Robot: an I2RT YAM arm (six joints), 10 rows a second.
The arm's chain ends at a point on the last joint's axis. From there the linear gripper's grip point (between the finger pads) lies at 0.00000 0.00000 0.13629 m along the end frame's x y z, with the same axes.
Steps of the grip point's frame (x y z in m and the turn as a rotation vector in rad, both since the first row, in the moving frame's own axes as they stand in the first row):
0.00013, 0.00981, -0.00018, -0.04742, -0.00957, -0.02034
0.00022, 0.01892, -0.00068, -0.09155, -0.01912, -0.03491
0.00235, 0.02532, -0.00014, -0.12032, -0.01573, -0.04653
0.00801, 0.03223, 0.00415, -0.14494, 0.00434, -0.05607
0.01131, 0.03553, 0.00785, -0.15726, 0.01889, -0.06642
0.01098, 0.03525, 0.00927, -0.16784, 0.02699, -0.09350
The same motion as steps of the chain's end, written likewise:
0.00137, 0.00334, -0.00002, -0.04742, -0.00957, -0.02034
0.00260, 0.00642, -0.00008, -0.09155, -0.01912, -0.03491
0.00411, 0.00892, 0.00086, -0.12032, -0.01573, -0.04653
0.00687, 0.01257, 0.00558, -0.14494, 0.00434, -0.05607
0.00804, 0.01429, 0.00956, -0.15726, 0.01889, -0.06642
0.00626, 0.01269, 0.01123, -0.16784, 0.02699, -0.09350

